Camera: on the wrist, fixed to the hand. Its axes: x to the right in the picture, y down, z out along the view.
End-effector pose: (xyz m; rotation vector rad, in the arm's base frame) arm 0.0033 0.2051 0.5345 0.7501 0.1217 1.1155
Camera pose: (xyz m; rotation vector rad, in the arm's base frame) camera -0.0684 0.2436 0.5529 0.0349 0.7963 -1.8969
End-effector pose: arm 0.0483 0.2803 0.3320 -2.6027 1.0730 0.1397
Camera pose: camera -0.0020 0.2154 0.3466 -1.1180 -2.6607 -0.3813
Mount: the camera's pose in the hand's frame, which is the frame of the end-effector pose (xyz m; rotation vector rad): 0.0045 0.0747 -0.0368 0.1488 -0.1612 -3.0965
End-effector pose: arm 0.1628 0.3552 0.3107 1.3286 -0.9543 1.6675
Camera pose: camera 0.0799 0.3584 0.3026 1.0069 1.2105 -0.8927
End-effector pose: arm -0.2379 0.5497 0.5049 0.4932 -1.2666 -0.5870
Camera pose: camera -0.1911 0.6041 0.5474 -1.6009 -0.4318 1.9314
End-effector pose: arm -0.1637 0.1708 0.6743 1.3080 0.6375 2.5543
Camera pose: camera -0.1949 0.0958 0.6931 -0.3307 1.0132 -0.2476
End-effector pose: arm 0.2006 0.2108 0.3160 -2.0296 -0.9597 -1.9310
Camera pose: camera 0.2115 0.1344 0.3475 -0.6407 1.6548 0.1168
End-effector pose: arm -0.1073 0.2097 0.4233 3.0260 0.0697 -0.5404
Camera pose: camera -0.0862 0.1381 0.4605 0.0325 -2.6855 0.2455
